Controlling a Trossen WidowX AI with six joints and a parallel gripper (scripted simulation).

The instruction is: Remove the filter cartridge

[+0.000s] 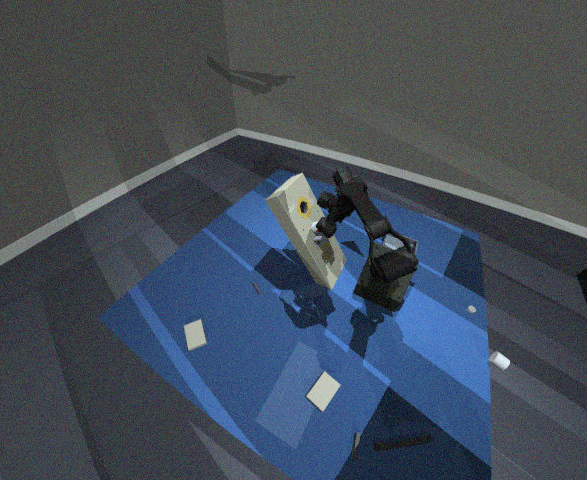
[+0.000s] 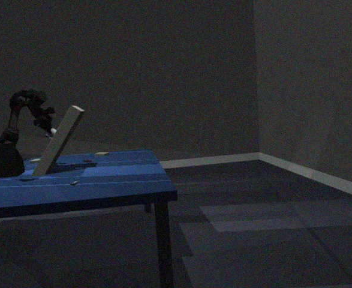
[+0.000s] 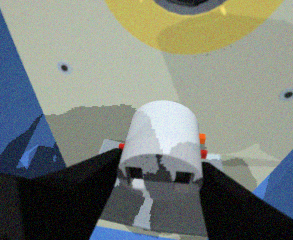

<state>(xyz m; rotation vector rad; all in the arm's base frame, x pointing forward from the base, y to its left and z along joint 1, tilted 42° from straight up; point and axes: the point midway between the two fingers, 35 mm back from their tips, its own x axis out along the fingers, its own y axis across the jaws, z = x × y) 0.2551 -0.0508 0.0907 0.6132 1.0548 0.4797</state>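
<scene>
Right now my gripper tip is 1 cm past the grey ledge and 4 cm above it. The rest, counted from my gripper tip: white round filter cartridge (right at my gripper tip).
</scene>
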